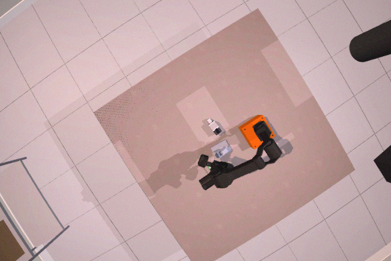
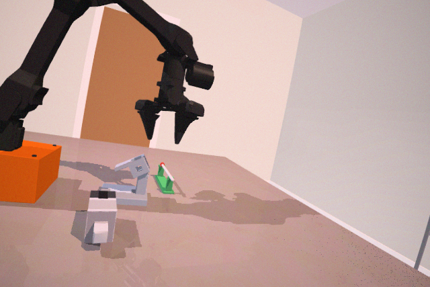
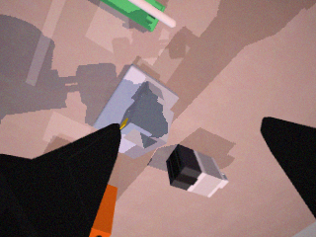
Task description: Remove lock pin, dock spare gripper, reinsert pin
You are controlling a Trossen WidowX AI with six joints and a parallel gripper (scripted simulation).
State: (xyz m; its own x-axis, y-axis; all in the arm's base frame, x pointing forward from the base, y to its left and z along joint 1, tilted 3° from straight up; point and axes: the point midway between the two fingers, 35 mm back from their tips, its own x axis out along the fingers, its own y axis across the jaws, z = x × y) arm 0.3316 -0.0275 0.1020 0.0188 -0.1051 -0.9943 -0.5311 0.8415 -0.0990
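Now: gripper tip 12 cm past the spare gripper, 14 cm to the left of it and 12 cm above it. Also, from my gripper tip: green cradle: 5 cm ahead, 11 cm to the left, 13 cm below; grey mount: 6 cm behind, 1 cm to the left, 10 cm below.
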